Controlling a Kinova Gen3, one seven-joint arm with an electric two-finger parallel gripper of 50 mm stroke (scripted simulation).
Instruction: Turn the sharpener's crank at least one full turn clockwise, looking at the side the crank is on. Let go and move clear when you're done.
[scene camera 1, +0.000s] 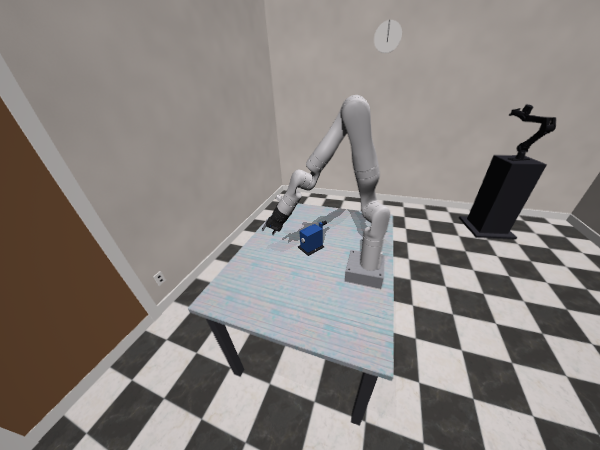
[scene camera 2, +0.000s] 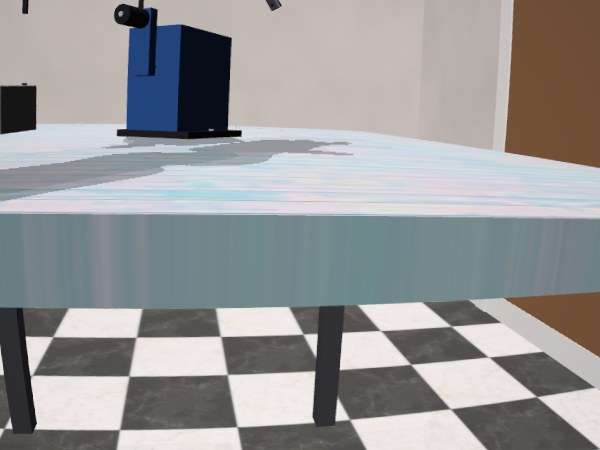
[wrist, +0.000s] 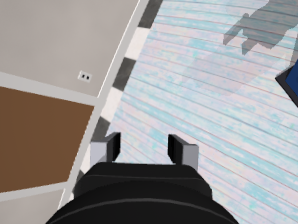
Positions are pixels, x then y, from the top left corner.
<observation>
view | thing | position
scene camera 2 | blue box sharpener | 188, 98
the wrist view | my gripper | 144, 143
</observation>
